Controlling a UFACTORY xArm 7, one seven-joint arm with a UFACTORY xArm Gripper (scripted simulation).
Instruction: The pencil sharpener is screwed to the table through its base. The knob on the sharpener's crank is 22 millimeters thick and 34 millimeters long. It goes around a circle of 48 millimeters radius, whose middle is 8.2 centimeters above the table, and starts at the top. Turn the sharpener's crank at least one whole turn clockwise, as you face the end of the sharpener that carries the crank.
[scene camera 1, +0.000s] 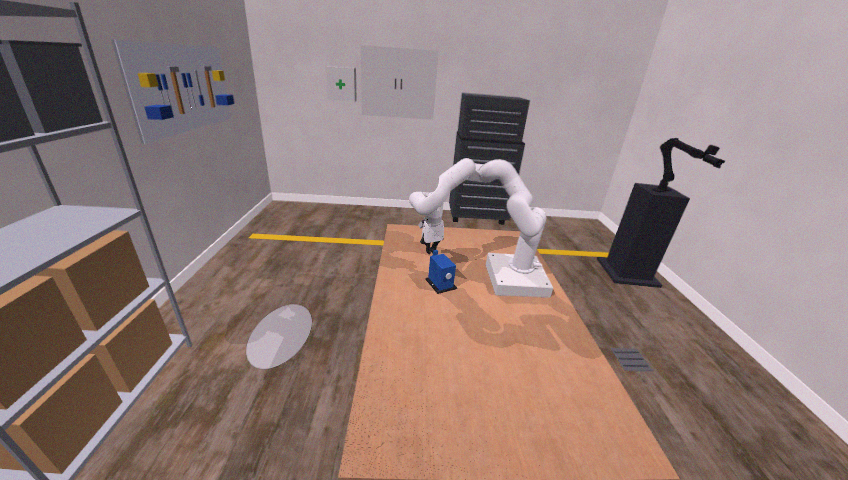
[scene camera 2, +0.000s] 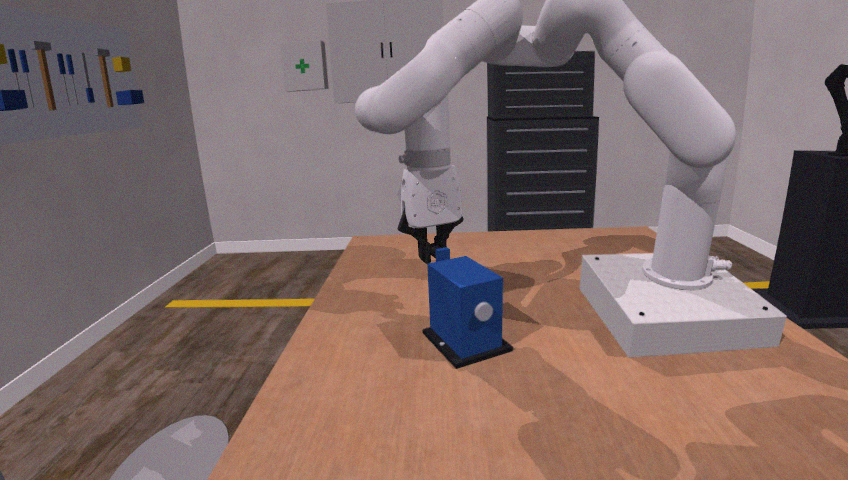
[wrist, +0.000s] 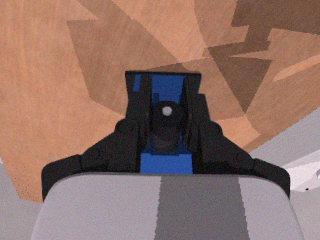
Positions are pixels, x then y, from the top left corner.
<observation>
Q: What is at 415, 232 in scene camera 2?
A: The gripper.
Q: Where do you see a blue pencil sharpener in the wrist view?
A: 162, 82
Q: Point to the gripper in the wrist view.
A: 166, 90
</observation>
